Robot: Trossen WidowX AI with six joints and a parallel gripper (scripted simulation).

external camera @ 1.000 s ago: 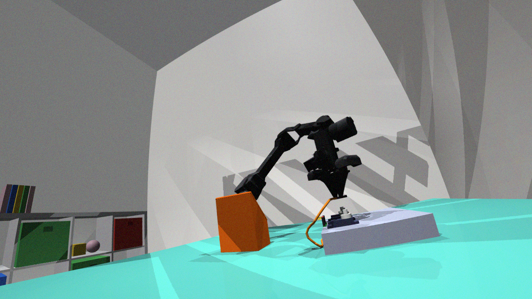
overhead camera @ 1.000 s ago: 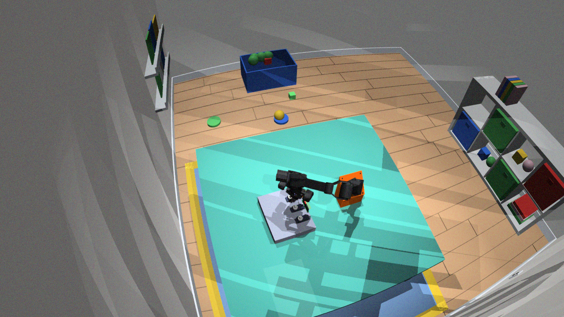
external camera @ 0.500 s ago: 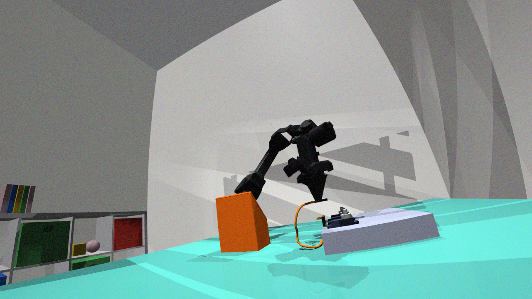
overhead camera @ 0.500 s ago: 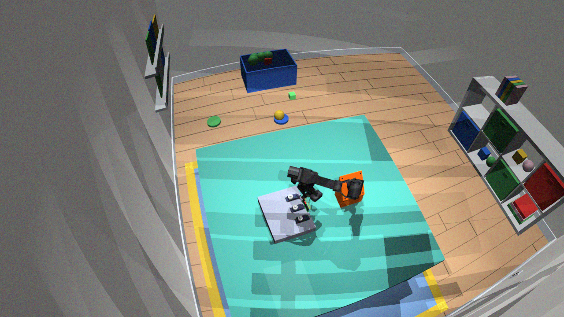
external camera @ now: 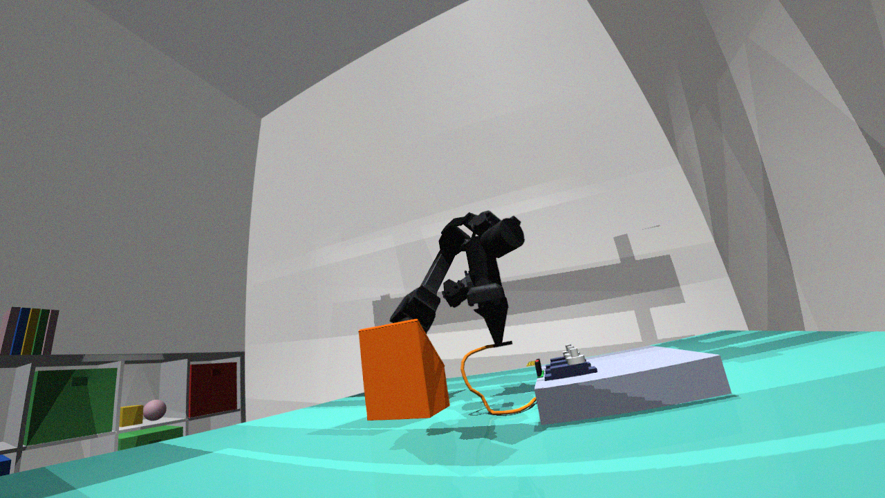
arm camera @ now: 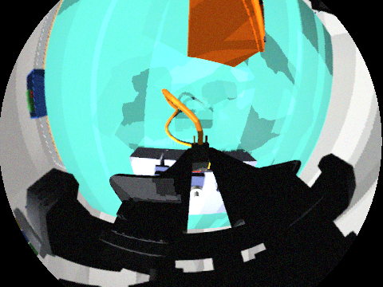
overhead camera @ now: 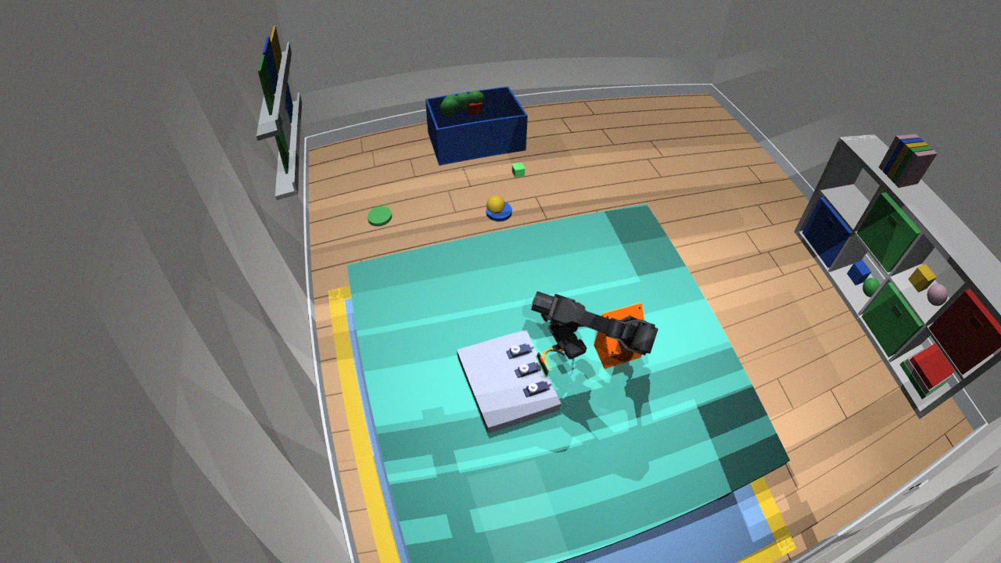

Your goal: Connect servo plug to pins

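Right now my gripper tip is 6 cm short of the red band and 4 cm above it. From my gripper tip the other things lie so: grey printed holder 22 cm ahead, 9 cm below; servo 11 cm ahead, 7 cm below, 1 cm to the left.
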